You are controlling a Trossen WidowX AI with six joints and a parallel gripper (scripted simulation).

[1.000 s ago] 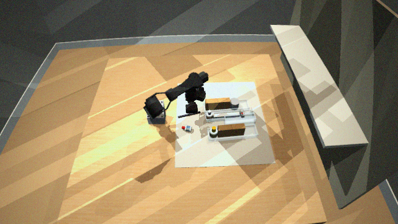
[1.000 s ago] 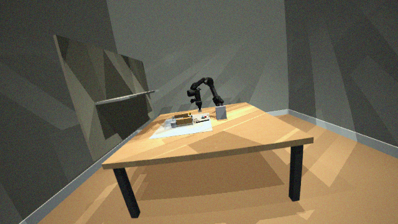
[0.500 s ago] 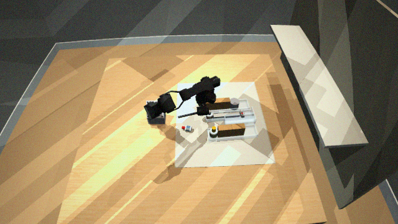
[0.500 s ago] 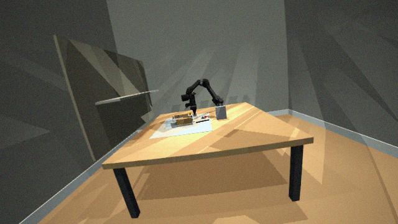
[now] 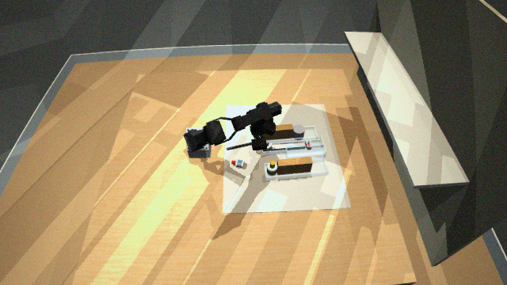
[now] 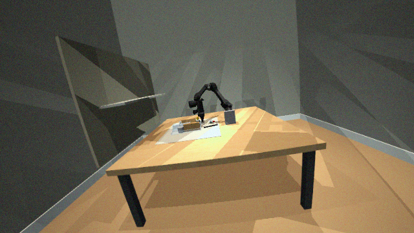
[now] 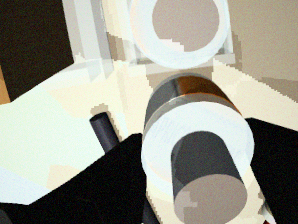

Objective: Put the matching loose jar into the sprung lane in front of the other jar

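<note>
Now: the pale mat 11 cm ahead of my gripper tip, 1 cm to the left of it and 6 cm below it. Round my gripper tip: shelf (55 cm ahead, 5 cm to the left, 31 cm above); then sprung lane (20 cm ahead, 4 cm below); then black rod (8 cm behind, 3 cm to the left, 5 cm below).
</note>
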